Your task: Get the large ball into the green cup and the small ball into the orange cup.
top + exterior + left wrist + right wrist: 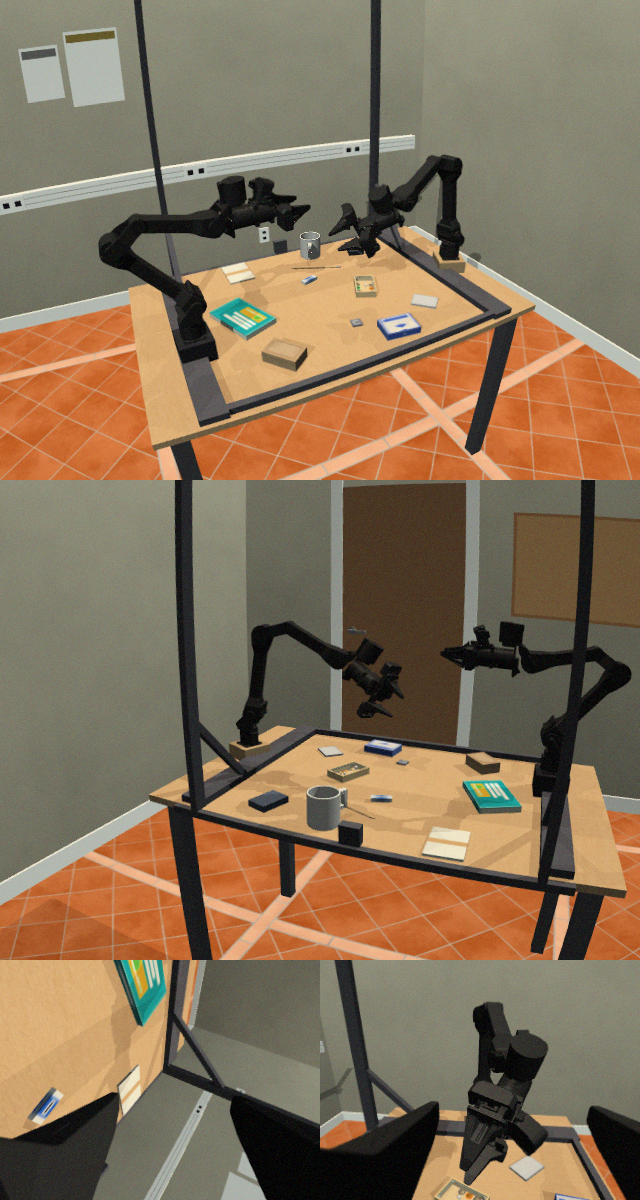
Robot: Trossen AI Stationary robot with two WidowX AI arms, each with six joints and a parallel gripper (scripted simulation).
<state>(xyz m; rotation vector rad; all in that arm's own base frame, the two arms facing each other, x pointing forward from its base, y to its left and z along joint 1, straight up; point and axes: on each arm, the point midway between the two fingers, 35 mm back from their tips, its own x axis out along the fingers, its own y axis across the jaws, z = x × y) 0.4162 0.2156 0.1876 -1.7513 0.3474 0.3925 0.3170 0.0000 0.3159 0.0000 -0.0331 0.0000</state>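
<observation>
The covered wooden puzzle is 220 mm below my left hand, 110 mm to the left of it and 30 mm behind it. From my left hand the other things lie so: notepad (370 mm behind, 230 mm to the right, 230 mm below); then grey square (230 mm below, 120 mm ahead, 30 mm to the right).
</observation>
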